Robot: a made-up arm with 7 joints. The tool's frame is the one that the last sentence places. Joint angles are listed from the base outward.
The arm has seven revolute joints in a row. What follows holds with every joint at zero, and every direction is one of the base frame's.
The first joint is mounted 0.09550 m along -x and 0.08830 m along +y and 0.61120 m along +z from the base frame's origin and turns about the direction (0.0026, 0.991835, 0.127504), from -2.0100 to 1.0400 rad.
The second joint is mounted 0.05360 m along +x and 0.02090 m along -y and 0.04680 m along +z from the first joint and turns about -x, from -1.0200 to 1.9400 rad.
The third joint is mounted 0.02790 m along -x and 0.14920 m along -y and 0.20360 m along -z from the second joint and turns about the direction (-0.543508, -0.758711, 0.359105), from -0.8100 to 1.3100 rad.
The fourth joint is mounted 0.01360 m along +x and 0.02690 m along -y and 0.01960 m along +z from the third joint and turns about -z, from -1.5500 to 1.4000 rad.
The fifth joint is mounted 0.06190 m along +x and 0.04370 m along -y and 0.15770 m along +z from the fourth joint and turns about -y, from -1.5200 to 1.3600 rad.
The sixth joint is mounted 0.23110 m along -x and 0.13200 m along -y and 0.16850 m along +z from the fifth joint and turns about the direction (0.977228, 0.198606, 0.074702), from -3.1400 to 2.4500 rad.
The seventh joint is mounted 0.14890 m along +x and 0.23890 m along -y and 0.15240 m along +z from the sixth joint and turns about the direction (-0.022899, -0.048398, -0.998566), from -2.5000 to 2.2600 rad.
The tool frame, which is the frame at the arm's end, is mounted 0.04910 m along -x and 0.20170 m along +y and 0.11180 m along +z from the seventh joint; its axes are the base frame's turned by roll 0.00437, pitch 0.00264 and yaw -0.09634 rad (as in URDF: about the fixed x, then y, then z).
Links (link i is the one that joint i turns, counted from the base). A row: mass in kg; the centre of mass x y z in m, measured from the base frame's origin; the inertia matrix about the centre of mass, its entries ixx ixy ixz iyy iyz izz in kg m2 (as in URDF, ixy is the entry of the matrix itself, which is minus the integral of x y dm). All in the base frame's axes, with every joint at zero. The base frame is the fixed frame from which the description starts. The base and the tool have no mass.
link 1: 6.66; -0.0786 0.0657 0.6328; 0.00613 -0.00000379 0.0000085 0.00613 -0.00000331 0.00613
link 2: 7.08; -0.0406 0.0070 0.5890; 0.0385 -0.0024 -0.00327 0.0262 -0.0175 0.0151
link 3: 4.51; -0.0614 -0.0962 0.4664; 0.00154 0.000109 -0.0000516 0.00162 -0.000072 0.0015
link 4: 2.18; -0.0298 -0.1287 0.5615; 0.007 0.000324 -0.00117 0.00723 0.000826 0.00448
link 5: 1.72; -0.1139 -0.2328 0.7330; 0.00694 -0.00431 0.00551 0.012 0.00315 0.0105
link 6: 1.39; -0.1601 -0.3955 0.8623; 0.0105 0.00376 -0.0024 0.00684 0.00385 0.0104
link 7: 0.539; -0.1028 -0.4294 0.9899; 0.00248 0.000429 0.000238 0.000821 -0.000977 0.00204
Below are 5 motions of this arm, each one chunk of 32 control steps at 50 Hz.
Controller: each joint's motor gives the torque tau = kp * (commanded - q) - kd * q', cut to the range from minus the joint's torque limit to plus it. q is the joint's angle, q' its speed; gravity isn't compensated. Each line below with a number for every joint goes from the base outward.
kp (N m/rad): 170 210 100 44 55 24 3.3
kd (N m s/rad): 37 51 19 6.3 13 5.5 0.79
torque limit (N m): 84 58 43 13 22 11 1
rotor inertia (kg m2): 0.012 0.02 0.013 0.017 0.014 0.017 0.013
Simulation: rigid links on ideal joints. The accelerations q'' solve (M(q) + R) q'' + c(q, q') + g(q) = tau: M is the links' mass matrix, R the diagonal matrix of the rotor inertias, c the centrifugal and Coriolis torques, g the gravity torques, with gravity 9.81 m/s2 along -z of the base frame. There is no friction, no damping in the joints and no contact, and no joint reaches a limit. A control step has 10 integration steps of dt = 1/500 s. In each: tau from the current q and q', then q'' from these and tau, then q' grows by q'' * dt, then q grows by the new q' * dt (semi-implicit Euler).
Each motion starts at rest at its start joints. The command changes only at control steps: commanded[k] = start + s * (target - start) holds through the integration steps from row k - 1 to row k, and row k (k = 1, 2, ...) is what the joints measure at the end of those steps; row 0 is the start. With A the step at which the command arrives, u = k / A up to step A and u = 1 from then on. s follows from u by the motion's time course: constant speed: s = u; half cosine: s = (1 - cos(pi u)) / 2; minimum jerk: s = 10 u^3 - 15 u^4 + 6 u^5; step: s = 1 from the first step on.
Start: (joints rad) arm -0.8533 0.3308 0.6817 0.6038 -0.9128 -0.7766 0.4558
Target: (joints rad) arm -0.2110 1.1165 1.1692 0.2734 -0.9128 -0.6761 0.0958
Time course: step
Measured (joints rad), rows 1 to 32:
1: -0.7986 0.3447 0.7300 0.6349 -0.9106 -0.7456 0.4517
2: -0.7486 0.3756 0.7781 0.6612 -0.9065 -0.7173 0.4393
3: -0.7051 0.4200 0.8246 0.6791 -0.8999 -0.6939 0.4224
4: -0.6683 0.4659 0.8708 0.6759 -0.8893 -0.6768 0.4021
5: -0.6359 0.5099 0.9160 0.6532 -0.8766 -0.6674 0.3773
6: -0.6063 0.5521 0.9578 0.6221 -0.8649 -0.6675 0.3481
7: -0.5790 0.5920 0.9954 0.5869 -0.8552 -0.6732 0.3173
8: -0.5539 0.6293 1.0288 0.5503 -0.8479 -0.6818 0.2872
9: -0.5306 0.6638 1.0583 0.5140 -0.8428 -0.6916 0.2592
10: -0.5091 0.6955 1.0842 0.4793 -0.8395 -0.7018 0.2341
11: -0.4894 0.7247 1.1070 0.4468 -0.8377 -0.7117 0.2121
12: -0.4712 0.7515 1.1271 0.4168 -0.8370 -0.7210 0.1931
13: -0.4545 0.7760 1.1451 0.3896 -0.8371 -0.7297 0.1768
14: -0.4393 0.7984 1.1611 0.3649 -0.8377 -0.7376 0.1627
15: -0.4255 0.8189 1.1755 0.3428 -0.8387 -0.7449 0.1506
16: -0.4128 0.8377 1.1885 0.3231 -0.8399 -0.7516 0.1401
17: -0.4013 0.8548 1.2004 0.3055 -0.8412 -0.7576 0.1309
18: -0.3909 0.8706 1.2111 0.2899 -0.8426 -0.7631 0.1229
19: -0.3814 0.8849 1.2209 0.2762 -0.8440 -0.7681 0.1158
20: -0.3728 0.8981 1.2298 0.2640 -0.8453 -0.7726 0.1095
21: -0.3649 0.9101 1.2380 0.2532 -0.8466 -0.7767 0.1040
22: -0.3577 0.9212 1.2454 0.2437 -0.8479 -0.7804 0.0990
23: -0.3512 0.9313 1.2520 0.2353 -0.8492 -0.7837 0.0946
24: -0.3452 0.9405 1.2581 0.2278 -0.8504 -0.7866 0.0907
25: -0.3397 0.9490 1.2635 0.2212 -0.8517 -0.7893 0.0872
26: -0.3347 0.9567 1.2684 0.2154 -0.8529 -0.7916 0.0841
27: -0.3301 0.9638 1.2728 0.2102 -0.8541 -0.7937 0.0814
28: -0.3259 0.9703 1.2767 0.2055 -0.8554 -0.7955 0.0790
29: -0.3220 0.9763 1.2801 0.2014 -0.8566 -0.7971 0.0769
30: -0.3184 0.9818 1.2831 0.1976 -0.8579 -0.7985 0.0751
31: -0.3151 0.9868 1.2857 0.1943 -0.8592 -0.7997 0.0736
32: -0.3121 0.9914 1.2880 0.1912 -0.8604 -0.8008 0.0724

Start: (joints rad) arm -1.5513 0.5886 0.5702 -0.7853 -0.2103 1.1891 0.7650
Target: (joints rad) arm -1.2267 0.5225 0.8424 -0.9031 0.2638 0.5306 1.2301
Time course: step
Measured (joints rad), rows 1 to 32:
1: -1.5295 0.5865 0.5965 -0.7744 -0.1768 1.1652 0.7854
2: -1.5106 0.5795 0.6274 -0.7718 -0.1376 1.1207 0.8171
3: -1.4936 0.5728 0.6581 -0.7720 -0.1019 1.0742 0.8470
4: -1.4783 0.5671 0.6873 -0.7737 -0.0701 1.0291 0.8735
5: -1.4643 0.5620 0.7146 -0.7763 -0.0417 0.9861 0.8965
6: -1.4516 0.5575 0.7398 -0.7793 -0.0162 0.9455 0.9167
7: -1.4400 0.5533 0.7629 -0.7824 0.0067 0.9075 0.9343
8: -1.4293 0.5495 0.7840 -0.7853 0.0275 0.8719 0.9498
9: -1.4196 0.5460 0.8032 -0.7880 0.0463 0.8387 0.9634
10: -1.4106 0.5428 0.8206 -0.7902 0.0633 0.8079 0.9755
11: -1.4024 0.5397 0.8364 -0.7921 0.0788 0.7793 0.9862
12: -1.3949 0.5368 0.8506 -0.7936 0.0929 0.7528 0.9958
13: -1.3880 0.5341 0.8635 -0.7948 0.1057 0.7282 1.0042
14: -1.3817 0.5315 0.8751 -0.7956 0.1174 0.7054 1.0118
15: -1.3759 0.5291 0.8855 -0.7960 0.1281 0.6844 1.0187
16: -1.3705 0.5268 0.8948 -0.7963 0.1379 0.6649 1.0248
17: -1.3656 0.5246 0.9032 -0.7963 0.1468 0.6470 1.0303
18: -1.3611 0.5225 0.9107 -0.7962 0.1549 0.6304 1.0354
19: -1.3569 0.5206 0.9175 -0.7959 0.1623 0.6150 1.0400
20: -1.3531 0.5188 0.9235 -0.7956 0.1691 0.6009 1.0441
21: -1.3496 0.5170 0.9289 -0.7951 0.1754 0.5879 1.0480
22: -1.3463 0.5154 0.9337 -0.7947 0.1810 0.5759 1.0515
23: -1.3433 0.5139 0.9380 -0.7942 0.1862 0.5648 1.0548
24: -1.3405 0.5125 0.9419 -0.7938 0.1910 0.5546 1.0578
25: -1.3380 0.5111 0.9453 -0.7933 0.1953 0.5452 1.0607
26: -1.3356 0.5098 0.9484 -0.7929 0.1993 0.5366 1.0633
27: -1.3334 0.5087 0.9511 -0.7925 0.2029 0.5286 1.0658
28: -1.3314 0.5076 0.9535 -0.7922 0.2062 0.5213 1.0681
29: -1.3295 0.5065 0.9557 -0.7919 0.2092 0.5146 1.0702
30: -1.3278 0.5056 0.9577 -0.7916 0.2119 0.5084 1.0723
31: -1.3262 0.5047 0.9594 -0.7914 0.2144 0.5027 1.0742
32: -1.3247 0.5038 0.9609 -0.7912 0.2167 0.4975 1.0760

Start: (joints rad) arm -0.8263 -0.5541 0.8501 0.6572 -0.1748 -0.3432 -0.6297
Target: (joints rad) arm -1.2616 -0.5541 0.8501 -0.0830 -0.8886 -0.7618 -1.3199
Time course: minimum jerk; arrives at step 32
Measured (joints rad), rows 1 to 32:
1: -0.8231 -0.5551 0.8537 0.6588 -0.1728 -0.3396 -0.6310
2: -0.8195 -0.5569 0.8593 0.6645 -0.1692 -0.3354 -0.6355
3: -0.8168 -0.5589 0.8659 0.6724 -0.1645 -0.3319 -0.6420
4: -0.8153 -0.5609 0.8732 0.6810 -0.1591 -0.3293 -0.6499
5: -0.8148 -0.5629 0.8809 0.6896 -0.1535 -0.3274 -0.6590
6: -0.8156 -0.5649 0.8889 0.6972 -0.1483 -0.3265 -0.6692
7: -0.8175 -0.5669 0.8970 0.7033 -0.1439 -0.3267 -0.6805
8: -0.8207 -0.5688 0.9050 0.7071 -0.1408 -0.3281 -0.6930
9: -0.8252 -0.5707 0.9129 0.7082 -0.1393 -0.3307 -0.7067
10: -0.8310 -0.5725 0.9205 0.7063 -0.1397 -0.3347 -0.7217
11: -0.8383 -0.5742 0.9277 0.7010 -0.1422 -0.3400 -0.7381
12: -0.8469 -0.5758 0.9344 0.6922 -0.1470 -0.3466 -0.7558
13: -0.8569 -0.5772 0.9407 0.6798 -0.1543 -0.3545 -0.7750
14: -0.8683 -0.5786 0.9465 0.6638 -0.1640 -0.3635 -0.7957
15: -0.8809 -0.5799 0.9517 0.6445 -0.1761 -0.3737 -0.8178
16: -0.8947 -0.5811 0.9563 0.6219 -0.1906 -0.3848 -0.8413
17: -0.9096 -0.5821 0.9603 0.5965 -0.2073 -0.3968 -0.8661
18: -0.9254 -0.5831 0.9637 0.5686 -0.2260 -0.4095 -0.8921
19: -0.9419 -0.5839 0.9664 0.5387 -0.2465 -0.4229 -0.9190
20: -0.9589 -0.5847 0.9684 0.5072 -0.2686 -0.4368 -0.9466
21: -0.9763 -0.5853 0.9698 0.4747 -0.2920 -0.4513 -0.9745
22: -0.9937 -0.5858 0.9706 0.4416 -0.3164 -0.4661 -1.0026
23: -1.0110 -0.5861 0.9708 0.4085 -0.3415 -0.4812 -1.0304
24: -1.0280 -0.5863 0.9706 0.3757 -0.3670 -0.4965 -1.0576
25: -1.0444 -0.5863 0.9699 0.3438 -0.3925 -0.5120 -1.0838
26: -1.0602 -0.5862 0.9689 0.3130 -0.4179 -0.5274 -1.1089
27: -1.0750 -0.5859 0.9678 0.2837 -0.4426 -0.5427 -1.1324
28: -1.0889 -0.5854 0.9665 0.2562 -0.4666 -0.5578 -1.1541
29: -1.1017 -0.5848 0.9652 0.2308 -0.4894 -0.5726 -1.1740
30: -1.1134 -0.5840 0.9639 0.2075 -0.5111 -0.5869 -1.1918
31: -1.1240 -0.5832 0.9629 0.1864 -0.5313 -0.6006 -1.2076
32: -1.1336 -0.5822 0.9621 0.1676 -0.5500 -0.6138 -1.2213

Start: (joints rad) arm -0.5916 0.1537 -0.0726 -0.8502 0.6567 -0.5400 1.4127
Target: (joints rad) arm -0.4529 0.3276 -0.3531 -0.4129 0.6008 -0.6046 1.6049
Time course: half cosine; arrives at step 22
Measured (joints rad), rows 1 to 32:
1: -0.5886 0.1503 -0.0715 -0.8461 0.6572 -0.5419 1.4109
2: -0.5852 0.1443 -0.0719 -0.8388 0.6607 -0.5446 1.4060
3: -0.5818 0.1377 -0.0745 -0.8294 0.6671 -0.5473 1.3994
4: -0.5783 0.1309 -0.0790 -0.8180 0.6753 -0.5499 1.3922
5: -0.5745 0.1244 -0.0852 -0.8050 0.6845 -0.5522 1.3853
6: -0.5704 0.1185 -0.0930 -0.7905 0.6941 -0.5544 1.3791
7: -0.5660 0.1133 -0.1021 -0.7746 0.7038 -0.5564 1.3738
8: -0.5612 0.1090 -0.1126 -0.7574 0.7131 -0.5583 1.3698
9: -0.5559 0.1057 -0.1242 -0.7390 0.7220 -0.5601 1.3671
10: -0.5503 0.1034 -0.1369 -0.7194 0.7303 -0.5617 1.3659
11: -0.5443 0.1021 -0.1505 -0.6986 0.7380 -0.5633 1.3660
12: -0.5380 0.1018 -0.1648 -0.6769 0.7449 -0.5648 1.3674
13: -0.5315 0.1023 -0.1798 -0.6544 0.7511 -0.5664 1.3702
14: -0.5248 0.1036 -0.1951 -0.6312 0.7567 -0.5679 1.3742
15: -0.5180 0.1057 -0.2106 -0.6077 0.7615 -0.5696 1.3792
16: -0.5113 0.1084 -0.2261 -0.5840 0.7657 -0.5713 1.3852
17: -0.5047 0.1116 -0.2412 -0.5605 0.7692 -0.5732 1.3919
18: -0.4983 0.1153 -0.2559 -0.5375 0.7721 -0.5752 1.3991
19: -0.4921 0.1193 -0.2698 -0.5154 0.7744 -0.5774 1.4067
20: -0.4863 0.1234 -0.2828 -0.4945 0.7762 -0.5797 1.4144
21: -0.4810 0.1276 -0.2946 -0.4752 0.7774 -0.5821 1.4220
22: -0.4761 0.1318 -0.3051 -0.4578 0.7782 -0.5846 1.4294
23: -0.4718 0.1358 -0.3142 -0.4425 0.7786 -0.5871 1.4364
24: -0.4679 0.1396 -0.3222 -0.4293 0.7787 -0.5896 1.4428
25: -0.4644 0.1432 -0.3292 -0.4181 0.7785 -0.5920 1.4487
26: -0.4612 0.1466 -0.3354 -0.4088 0.7782 -0.5941 1.4541
27: -0.4583 0.1498 -0.3409 -0.4012 0.7777 -0.5959 1.4590
28: -0.4557 0.1527 -0.3458 -0.3951 0.7771 -0.5974 1.4635
29: -0.4532 0.1554 -0.3502 -0.3903 0.7765 -0.5986 1.4677
30: -0.4510 0.1578 -0.3541 -0.3867 0.7759 -0.5995 1.4716
31: -0.4490 0.1600 -0.3577 -0.3840 0.7752 -0.6001 1.4753
32: -0.4471 0.1620 -0.3610 -0.3822 0.7746 -0.6005 1.4787

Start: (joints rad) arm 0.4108 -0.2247 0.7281 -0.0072 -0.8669 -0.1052 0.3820
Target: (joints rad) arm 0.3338 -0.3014 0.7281 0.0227 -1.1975 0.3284 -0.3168
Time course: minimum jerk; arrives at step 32
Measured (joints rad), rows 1 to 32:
1: 0.4116 -0.2279 0.7275 -0.0091 -0.8662 -0.1050 0.3829
2: 0.4130 -0.2329 0.7254 -0.0106 -0.8661 -0.1031 0.3849
3: 0.4148 -0.2382 0.7219 -0.0108 -0.8667 -0.0997 0.3880
4: 0.4166 -0.2435 0.7173 -0.0099 -0.8679 -0.0950 0.3918
5: 0.4184 -0.2486 0.7122 -0.0084 -0.8697 -0.0892 0.3958
6: 0.4200 -0.2536 0.7068 -0.0066 -0.8722 -0.0826 0.3996
7: 0.4215 -0.2585 0.7013 -0.0046 -0.8753 -0.0753 0.4026
8: 0.4228 -0.2632 0.6959 -0.0026 -0.8792 -0.0671 0.4043
9: 0.4237 -0.2678 0.6908 -0.0006 -0.8839 -0.0582 0.4045
10: 0.4244 -0.2723 0.6860 0.0013 -0.8895 -0.0485 0.4029
11: 0.4247 -0.2767 0.6815 0.0031 -0.8960 -0.0379 0.3992
12: 0.4247 -0.2810 0.6773 0.0049 -0.9034 -0.0265 0.3932
13: 0.4243 -0.2853 0.6734 0.0065 -0.9117 -0.0141 0.3849
14: 0.4237 -0.2896 0.6699 0.0081 -0.9209 -0.0007 0.3743
15: 0.4227 -0.2938 0.6666 0.0097 -0.9311 0.0136 0.3614
16: 0.4214 -0.2981 0.6635 0.0113 -0.9420 0.0287 0.3462
17: 0.4199 -0.3024 0.6607 0.0129 -0.9538 0.0447 0.3290
18: 0.4181 -0.3067 0.6581 0.0146 -0.9663 0.0615 0.3099
19: 0.4162 -0.3110 0.6556 0.0163 -0.9793 0.0789 0.2892
20: 0.4141 -0.3152 0.6532 0.0181 -0.9928 0.0967 0.2670
21: 0.4119 -0.3195 0.6509 0.0200 -1.0067 0.1150 0.2438
22: 0.4096 -0.3238 0.6486 0.0219 -1.0208 0.1334 0.2197
23: 0.4072 -0.3280 0.6464 0.0240 -1.0349 0.1519 0.1951
24: 0.4049 -0.3321 0.6443 0.0262 -1.0490 0.1702 0.1702
25: 0.4026 -0.3361 0.6422 0.0284 -1.0628 0.1881 0.1455
26: 0.4003 -0.3400 0.6401 0.0307 -1.0763 0.2055 0.1212
27: 0.3982 -0.3438 0.6381 0.0330 -1.0892 0.2222 0.0976
28: 0.3962 -0.3474 0.6361 0.0354 -1.1016 0.2382 0.0749
29: 0.3943 -0.3508 0.6341 0.0377 -1.1132 0.2531 0.0533
30: 0.3926 -0.3541 0.6323 0.0400 -1.1241 0.2670 0.0329
31: 0.3910 -0.3571 0.6305 0.0423 -1.1342 0.2799 0.0140
32: 0.3895 -0.3599 0.6288 0.0445 -1.1435 0.2916 -0.0035

